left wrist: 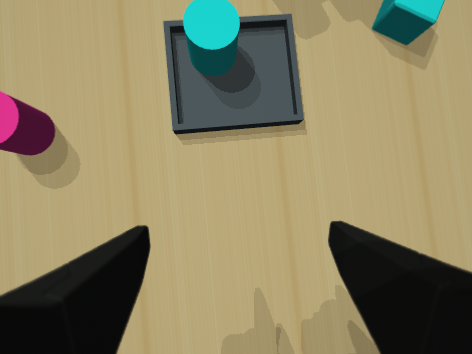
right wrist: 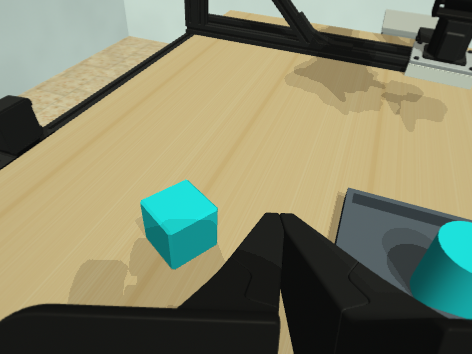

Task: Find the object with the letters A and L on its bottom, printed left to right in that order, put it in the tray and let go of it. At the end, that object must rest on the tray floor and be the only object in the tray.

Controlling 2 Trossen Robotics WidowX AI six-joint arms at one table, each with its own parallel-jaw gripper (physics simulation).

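Places are measured from the left arm's base along level axes (x ahead, y left, z up), in metres.
Pixels of known places: left gripper, between the fingertips: (left wrist: 240, 234); right gripper, between the fingertips: (right wrist: 277, 227); left arm's base, origin of its link: (right wrist: 443, 55).
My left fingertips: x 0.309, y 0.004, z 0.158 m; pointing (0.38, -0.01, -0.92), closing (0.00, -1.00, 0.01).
Note:
Ahead of a thing's pixels: the offset from my left fingertips to its middle.
A cyan cylinder @(dx +0.165, dy +0.011, dz -0.153 m) (left wrist: 212, 35) (right wrist: 452, 270) stands upright in the dark grey tray @(dx +0.142, dy -0.009, dz -0.177 m) (left wrist: 240, 126) (right wrist: 342, 220), toward the tray's left side in the left wrist view. Its bottom is hidden, so no letters show. My left gripper (left wrist: 240, 234) is open, with nothing between its fingers, and hangs above the table, apart from the tray. My right gripper (right wrist: 277, 227) is shut and empty, seen between a cyan cube and the tray in the right wrist view.
The cyan cube @(dx +0.207, dy -0.194, dz -0.163 m) (left wrist: 412, 20) (right wrist: 180, 220) sits on the table beside the tray. A magenta cylinder @(dx +0.085, dy +0.197, dz -0.159 m) (left wrist: 25, 125) stands at the left edge of the left wrist view. A black frame (right wrist: 310, 47) runs along the table's far edge.

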